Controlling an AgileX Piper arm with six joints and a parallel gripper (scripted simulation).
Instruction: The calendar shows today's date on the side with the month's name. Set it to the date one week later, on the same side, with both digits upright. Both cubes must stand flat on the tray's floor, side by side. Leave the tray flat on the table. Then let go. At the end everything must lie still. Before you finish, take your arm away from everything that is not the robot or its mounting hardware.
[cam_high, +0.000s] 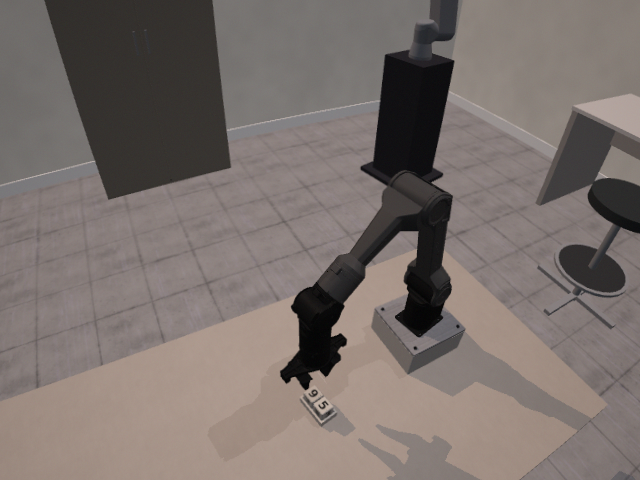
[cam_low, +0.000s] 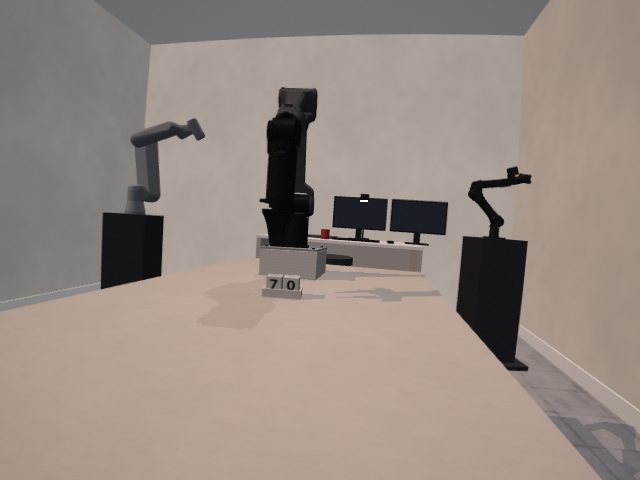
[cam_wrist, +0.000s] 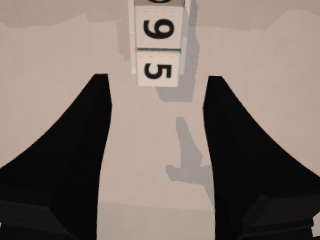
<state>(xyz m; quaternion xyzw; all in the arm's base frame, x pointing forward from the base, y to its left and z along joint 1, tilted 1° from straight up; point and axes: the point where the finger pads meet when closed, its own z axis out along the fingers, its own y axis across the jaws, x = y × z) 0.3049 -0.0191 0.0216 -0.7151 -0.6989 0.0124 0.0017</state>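
Right now my hand is 8 cm above the white number cube. Also, from my hand: tray 2 cm to the left, 10 cm below.
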